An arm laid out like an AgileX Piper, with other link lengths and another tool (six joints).
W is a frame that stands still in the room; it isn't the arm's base.
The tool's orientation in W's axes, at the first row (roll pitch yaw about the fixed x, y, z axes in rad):
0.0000, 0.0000, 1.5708
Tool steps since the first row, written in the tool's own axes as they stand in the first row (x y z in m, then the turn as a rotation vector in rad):
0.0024, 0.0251, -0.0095, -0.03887, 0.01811, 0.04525
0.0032, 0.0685, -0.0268, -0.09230, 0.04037, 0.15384
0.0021, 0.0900, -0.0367, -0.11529, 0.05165, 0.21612
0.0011, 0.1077, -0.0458, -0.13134, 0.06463, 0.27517
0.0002, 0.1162, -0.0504, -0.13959, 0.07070, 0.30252
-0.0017, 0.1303, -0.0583, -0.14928, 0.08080, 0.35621
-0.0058, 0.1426, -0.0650, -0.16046, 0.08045, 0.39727
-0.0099, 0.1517, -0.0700, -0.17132, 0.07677, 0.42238
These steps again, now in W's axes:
-0.0251, 0.0024, -0.0095, -0.01811, -0.03887, 0.04525
-0.0685, 0.0032, -0.0268, -0.04037, -0.09230, 0.15384
-0.0900, 0.0021, -0.0367, -0.05165, -0.11529, 0.21612
-0.1077, 0.0011, -0.0458, -0.06463, -0.13134, 0.27517
-0.1162, 0.0002, -0.0504, -0.07070, -0.13959, 0.30252
-0.1303, -0.0017, -0.0583, -0.08080, -0.14928, 0.35621
-0.1426, -0.0058, -0.0650, -0.08045, -0.16046, 0.39727
-0.1517, -0.0099, -0.0700, -0.07677, -0.17132, 0.42238

